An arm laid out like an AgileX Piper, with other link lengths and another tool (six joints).
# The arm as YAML. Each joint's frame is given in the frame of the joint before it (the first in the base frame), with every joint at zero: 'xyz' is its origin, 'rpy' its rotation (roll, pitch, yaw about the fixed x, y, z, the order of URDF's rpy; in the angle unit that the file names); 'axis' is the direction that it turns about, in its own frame. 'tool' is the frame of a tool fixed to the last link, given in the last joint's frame.
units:
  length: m
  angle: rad
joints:
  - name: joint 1
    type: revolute
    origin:
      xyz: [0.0, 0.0, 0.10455]
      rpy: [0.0, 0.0, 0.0]
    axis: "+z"
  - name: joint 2
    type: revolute
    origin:
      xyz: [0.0, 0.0, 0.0]
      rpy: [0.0, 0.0, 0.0]
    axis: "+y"
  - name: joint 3
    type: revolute
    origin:
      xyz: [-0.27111, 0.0, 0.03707]
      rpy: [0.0, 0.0, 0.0]
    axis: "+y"
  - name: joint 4
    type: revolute
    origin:
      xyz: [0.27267, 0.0, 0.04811]
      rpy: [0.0, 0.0, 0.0]
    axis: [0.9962, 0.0, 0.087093]
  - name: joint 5
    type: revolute
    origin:
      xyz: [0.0, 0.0, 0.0]
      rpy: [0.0, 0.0, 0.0]
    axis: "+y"
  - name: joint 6
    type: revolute
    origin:
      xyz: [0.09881, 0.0, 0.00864]
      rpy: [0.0, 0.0, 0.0]
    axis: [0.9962, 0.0, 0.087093]
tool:
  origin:
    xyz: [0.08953, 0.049, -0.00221]
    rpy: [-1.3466, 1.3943, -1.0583]
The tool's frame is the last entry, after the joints.
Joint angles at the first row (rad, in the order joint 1, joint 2, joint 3, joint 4, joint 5, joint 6):
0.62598, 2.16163, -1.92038, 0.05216, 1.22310, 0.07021
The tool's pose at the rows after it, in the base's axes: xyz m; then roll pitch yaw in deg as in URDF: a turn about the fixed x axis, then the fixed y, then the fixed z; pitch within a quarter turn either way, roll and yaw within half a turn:
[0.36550 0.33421 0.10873 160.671 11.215 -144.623]
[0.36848 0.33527 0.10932 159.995 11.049 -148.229]
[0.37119 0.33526 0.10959 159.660 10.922 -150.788]
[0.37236 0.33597 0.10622 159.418 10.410 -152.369]
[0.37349 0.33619 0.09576 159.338 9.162 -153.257]
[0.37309 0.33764 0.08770 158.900 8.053 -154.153]
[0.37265 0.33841 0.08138 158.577 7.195 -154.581]
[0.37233 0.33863 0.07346 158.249 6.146 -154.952]
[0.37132 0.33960 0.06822 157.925 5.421 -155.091]
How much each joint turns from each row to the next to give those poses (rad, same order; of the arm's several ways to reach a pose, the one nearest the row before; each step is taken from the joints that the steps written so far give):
-0.00194, -0.00201, -0.00001, -0.00849, 0.00000, 0.07500
-0.00185, -0.00005, 0.00006, 0.00000, -0.00001, 0.06001
-0.00218, 0.00003, -0.00003, -0.00239, 0.00000, 0.04258
0.00000, 0.00730, -0.00002, 0.00000, 0.00001, 0.02733
-0.00157, 0.02254, -0.00173, 0.00213, 0.00001, 0.01356
-0.00001, 0.01733, -0.00002, 0.00863, 0.00001, 0.01304
-0.00079, 0.01359, 0.00000, 0.00757, -0.00001, 0.00445
-0.00227, 0.01688, 0.00006, 0.00880, -0.00001, 0.00164
0.00001, 0.01148, -0.00002, 0.00801, -0.00001, 0.00001

